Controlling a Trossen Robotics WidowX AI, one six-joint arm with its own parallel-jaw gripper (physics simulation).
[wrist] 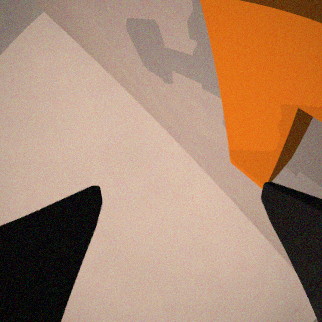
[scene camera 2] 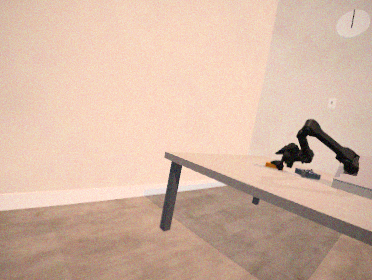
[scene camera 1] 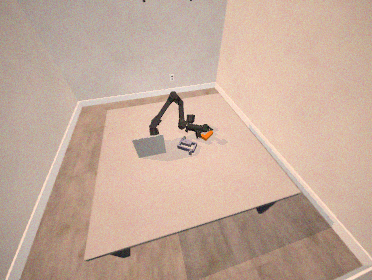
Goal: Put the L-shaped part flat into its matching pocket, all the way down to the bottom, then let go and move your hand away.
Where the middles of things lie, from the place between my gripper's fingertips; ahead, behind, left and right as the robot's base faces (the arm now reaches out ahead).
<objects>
The orange L-shaped part point(wrist: 261, 60) is 5 cm below my hand and 3 cm behind it.
</objects>
